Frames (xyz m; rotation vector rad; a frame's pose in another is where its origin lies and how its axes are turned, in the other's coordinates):
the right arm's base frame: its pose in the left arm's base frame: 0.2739 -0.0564 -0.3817 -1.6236 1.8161 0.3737
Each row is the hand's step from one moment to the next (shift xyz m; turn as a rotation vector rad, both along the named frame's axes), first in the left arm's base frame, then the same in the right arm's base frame.
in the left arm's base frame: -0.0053 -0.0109 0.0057 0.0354 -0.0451 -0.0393
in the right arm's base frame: 0.0048 0.0018 -0.0124 0.0595 -0.0340 0.0115
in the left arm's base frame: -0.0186 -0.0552 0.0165 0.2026 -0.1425 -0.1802
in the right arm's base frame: 0.0320 0.0040 -0.0512 0.2233 -0.1823 0.1035
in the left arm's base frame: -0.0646 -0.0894 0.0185 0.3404 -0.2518 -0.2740
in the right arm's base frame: 0.0574 0.0413 -0.0867 0.3664 -0.3148 0.1450
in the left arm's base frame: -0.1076 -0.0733 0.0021 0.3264 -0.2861 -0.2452
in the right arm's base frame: 0.0558 0.0890 -0.0769 0.3744 -0.3140 0.0988
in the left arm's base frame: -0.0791 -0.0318 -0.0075 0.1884 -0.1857 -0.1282
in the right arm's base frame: 0.0298 0.0715 -0.0364 0.2234 -0.1879 0.0346
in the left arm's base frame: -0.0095 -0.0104 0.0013 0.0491 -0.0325 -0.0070
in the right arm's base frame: 0.0072 0.0069 -0.0100 0.0291 -0.0517 -0.0008
